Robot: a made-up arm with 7 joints. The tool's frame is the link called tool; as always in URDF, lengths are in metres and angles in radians. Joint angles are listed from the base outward.
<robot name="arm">
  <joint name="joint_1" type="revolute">
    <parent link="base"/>
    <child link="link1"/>
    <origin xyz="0 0 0.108" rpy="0 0 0"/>
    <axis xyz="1 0 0"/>
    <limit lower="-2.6" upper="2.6"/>
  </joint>
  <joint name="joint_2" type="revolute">
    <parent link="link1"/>
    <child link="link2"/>
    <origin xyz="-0.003 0.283 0.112" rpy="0 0 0"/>
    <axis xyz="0 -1 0"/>
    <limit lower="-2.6" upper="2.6"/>
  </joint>
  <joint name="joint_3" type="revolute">
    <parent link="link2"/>
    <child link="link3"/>
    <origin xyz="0.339 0.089 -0.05" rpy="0 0 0"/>
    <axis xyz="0 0 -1"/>
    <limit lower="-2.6" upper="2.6"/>
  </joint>
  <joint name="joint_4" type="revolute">
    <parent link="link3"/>
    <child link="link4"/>
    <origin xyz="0.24 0.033 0.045" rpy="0 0 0"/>
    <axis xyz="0 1 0"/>
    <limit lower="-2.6" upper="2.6"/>
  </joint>
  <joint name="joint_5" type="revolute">
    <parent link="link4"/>
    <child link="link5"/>
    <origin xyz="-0.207 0.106 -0.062" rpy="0 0 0"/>
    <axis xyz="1 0 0"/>
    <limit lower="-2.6" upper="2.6"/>
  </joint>
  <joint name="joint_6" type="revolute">
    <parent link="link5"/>
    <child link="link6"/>
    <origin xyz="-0.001 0.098 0.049" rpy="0 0 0"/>
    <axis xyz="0 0 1"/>
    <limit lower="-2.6" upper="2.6"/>
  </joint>
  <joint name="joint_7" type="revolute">
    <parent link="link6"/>
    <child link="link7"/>
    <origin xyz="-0.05 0.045 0.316" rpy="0 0 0"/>
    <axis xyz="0 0 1"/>
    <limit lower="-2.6" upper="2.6"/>
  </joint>
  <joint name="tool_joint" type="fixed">
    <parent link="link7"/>
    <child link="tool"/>
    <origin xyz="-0.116 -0.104 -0.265" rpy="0 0 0"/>
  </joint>
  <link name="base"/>
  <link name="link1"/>
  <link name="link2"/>
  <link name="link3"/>
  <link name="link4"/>
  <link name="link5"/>
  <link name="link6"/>
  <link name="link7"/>
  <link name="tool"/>
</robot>
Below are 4 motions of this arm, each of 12 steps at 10 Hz.
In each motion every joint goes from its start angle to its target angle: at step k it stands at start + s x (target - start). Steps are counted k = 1, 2, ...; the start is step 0. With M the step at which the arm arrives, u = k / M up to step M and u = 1 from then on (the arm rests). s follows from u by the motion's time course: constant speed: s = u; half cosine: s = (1 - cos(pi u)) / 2; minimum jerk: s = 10 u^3 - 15 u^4 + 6 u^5.
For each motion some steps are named. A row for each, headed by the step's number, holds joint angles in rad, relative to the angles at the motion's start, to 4 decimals.
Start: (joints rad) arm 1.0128 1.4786 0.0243 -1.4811 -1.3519 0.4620 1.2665
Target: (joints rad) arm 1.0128 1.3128 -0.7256 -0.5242 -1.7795 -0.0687 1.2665
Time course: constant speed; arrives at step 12
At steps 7, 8, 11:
7: 0.0000 -0.0967 -0.4374 0.5582 -0.2494 -0.3096 0.0000
8: 0.0000 -0.1105 -0.4999 0.6379 -0.2851 -0.3538 0.0000
11: 0.0000 -0.1520 -0.6874 0.8772 -0.3920 -0.4865 0.0000

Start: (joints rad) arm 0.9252 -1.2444 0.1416 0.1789 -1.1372 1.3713 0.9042
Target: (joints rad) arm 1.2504 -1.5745 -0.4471 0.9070 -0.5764 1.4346 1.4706
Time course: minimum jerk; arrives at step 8
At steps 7, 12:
7: 0.3200 -0.3248 -0.5793 0.7164 0.5518 0.0623 0.5573
12: 0.3252 -0.3301 -0.5887 0.7281 0.5608 0.0633 0.5664

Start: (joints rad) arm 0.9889 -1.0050 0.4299 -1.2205 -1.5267 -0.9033 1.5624
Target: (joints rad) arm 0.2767 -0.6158 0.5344 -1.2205 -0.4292 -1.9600 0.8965
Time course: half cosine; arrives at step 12
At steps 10, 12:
10: -0.6645 0.3631 0.0975 0.0000 1.0240 -0.9859 -0.6213
12: -0.7122 0.3892 0.1045 0.0000 1.0975 -1.0567 -0.6659

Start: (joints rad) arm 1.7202 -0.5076 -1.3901 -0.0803 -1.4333 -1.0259 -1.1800
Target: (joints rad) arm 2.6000 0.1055 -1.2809 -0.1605 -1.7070 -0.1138 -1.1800
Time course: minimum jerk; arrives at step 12
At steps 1, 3, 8, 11, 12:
1: 0.0045 0.0031 0.0006 -0.0004 -0.0014 0.0046 0.0000
3: 0.0911 0.0635 0.0113 -0.0083 -0.0283 0.0944 0.0000
8: 0.6952 0.4844 0.0863 -0.0634 -0.2163 0.7207 0.0000
11: 0.8753 0.6100 0.1086 -0.0798 -0.2723 0.9075 0.0000
12: 0.8798 0.6131 0.1092 -0.0802 -0.2737 0.9121 0.0000

